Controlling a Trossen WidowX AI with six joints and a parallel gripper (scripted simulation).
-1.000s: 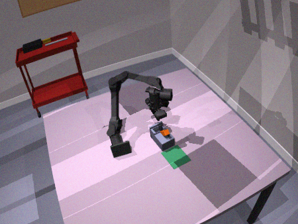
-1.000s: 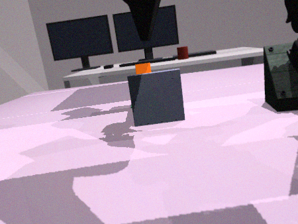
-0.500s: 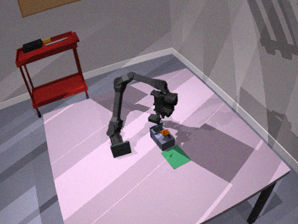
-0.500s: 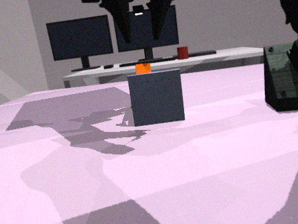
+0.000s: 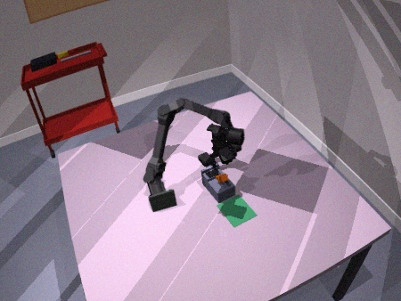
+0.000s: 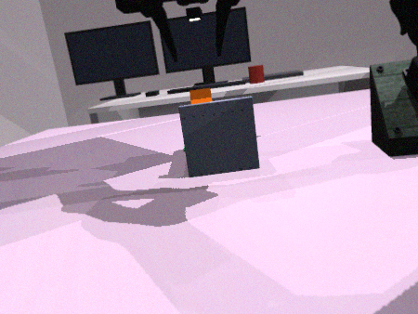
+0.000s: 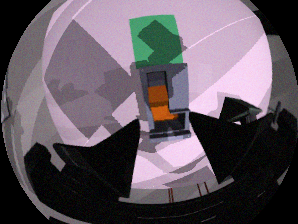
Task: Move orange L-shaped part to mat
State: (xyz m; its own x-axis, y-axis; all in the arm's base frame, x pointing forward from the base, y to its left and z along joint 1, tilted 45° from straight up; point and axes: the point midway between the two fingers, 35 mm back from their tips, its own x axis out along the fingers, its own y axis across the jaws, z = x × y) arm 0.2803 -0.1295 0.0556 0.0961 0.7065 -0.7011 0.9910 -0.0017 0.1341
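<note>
The orange L-shaped part is 10 cm below my gripper tip, 3 cm to the left of it and 1 cm behind it. Round my gripper tip: green mat (16 cm below, 15 cm to the right).
</note>
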